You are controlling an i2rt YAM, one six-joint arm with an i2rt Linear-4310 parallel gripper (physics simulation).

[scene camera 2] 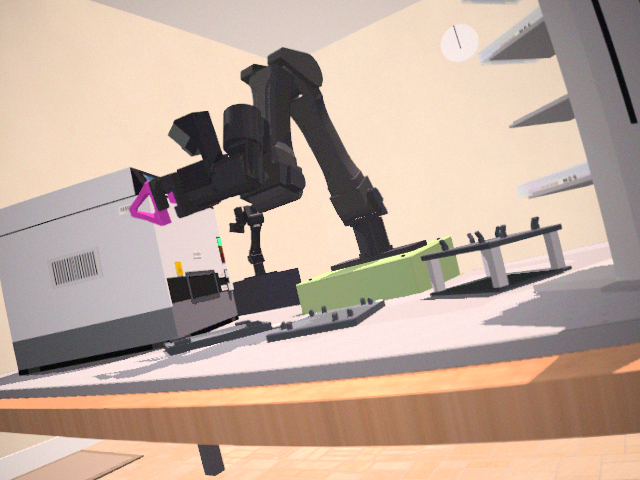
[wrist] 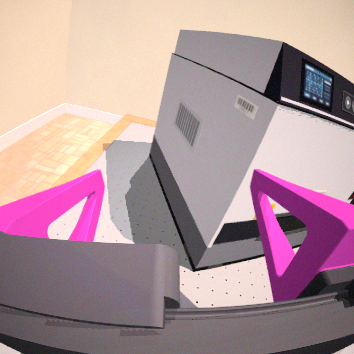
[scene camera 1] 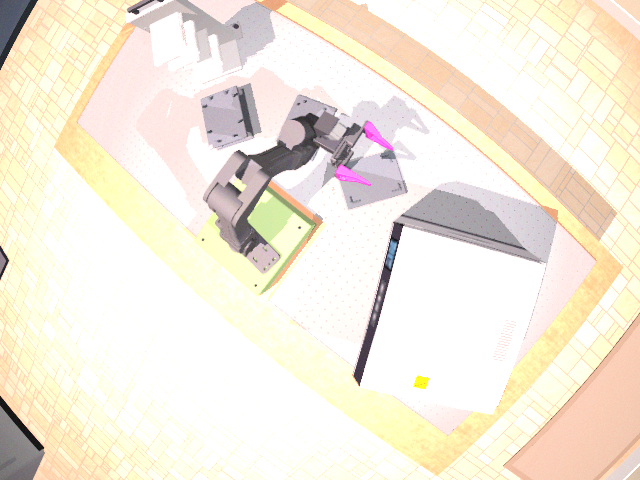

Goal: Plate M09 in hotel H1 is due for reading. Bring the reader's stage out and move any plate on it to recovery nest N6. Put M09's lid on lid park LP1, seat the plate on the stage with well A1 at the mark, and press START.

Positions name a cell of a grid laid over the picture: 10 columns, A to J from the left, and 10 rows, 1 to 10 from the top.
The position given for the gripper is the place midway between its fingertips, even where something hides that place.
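A plate reader (scene camera 2: C6) is visible in scene camera 1 (scene camera 1: G5) and in the wrist view (wrist: I5) too. There is also a grey square nest plate (scene camera 1: F4), which scene camera 2 shows as well (scene camera 2: C8). Open and holding nothing, the gripper (scene camera 2: C5) appears in scene camera 1 (scene camera 1: F4) and the wrist view (wrist: E6) besides.
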